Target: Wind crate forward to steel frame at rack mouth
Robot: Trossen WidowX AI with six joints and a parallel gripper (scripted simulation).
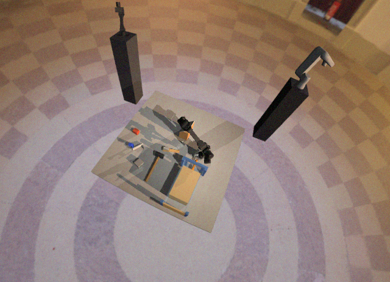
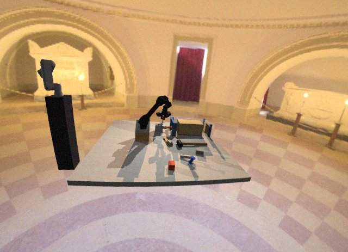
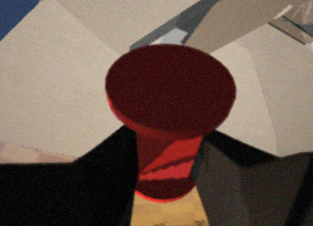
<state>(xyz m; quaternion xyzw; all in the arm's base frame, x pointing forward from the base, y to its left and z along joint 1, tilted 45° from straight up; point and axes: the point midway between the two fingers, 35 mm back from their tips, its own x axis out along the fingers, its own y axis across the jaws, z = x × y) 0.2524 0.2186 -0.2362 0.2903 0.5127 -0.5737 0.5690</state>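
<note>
Right now my gripper tip is 20 mm to the left of the red knob and 10 mm short of it. From my gripper tip the other things lie so: winch 110 mm to the right, 100 mm below, 70 mm behind; then red-knobbed handle 50 mm to the right, 30 mm below, 20 mm behind; then frame 110 mm to the right, 110 mm ahead, 30 mm below.
</note>
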